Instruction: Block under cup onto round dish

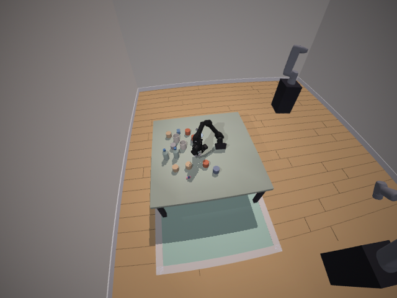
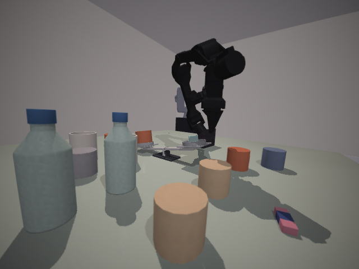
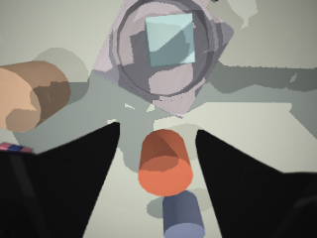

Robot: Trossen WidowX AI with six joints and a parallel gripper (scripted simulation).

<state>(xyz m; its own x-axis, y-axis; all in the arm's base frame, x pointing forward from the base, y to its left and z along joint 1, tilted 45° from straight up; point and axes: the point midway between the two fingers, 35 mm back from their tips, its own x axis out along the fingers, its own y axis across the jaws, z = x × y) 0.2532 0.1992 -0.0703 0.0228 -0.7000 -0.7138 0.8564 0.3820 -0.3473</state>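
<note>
Right now my gripper tip is 50 mm to the left of the pale teal block, 30 mm short of it and 30 mm above it. Round my gripper tip: blue-grey cylinder 180 mm to the left, 170 mm behind, 80 mm below; then balance 170 mm to the right, 90 mm below, 50 mm ahead; then balance beam 170 mm to the right, 80 mm below, 40 mm ahead.
</note>
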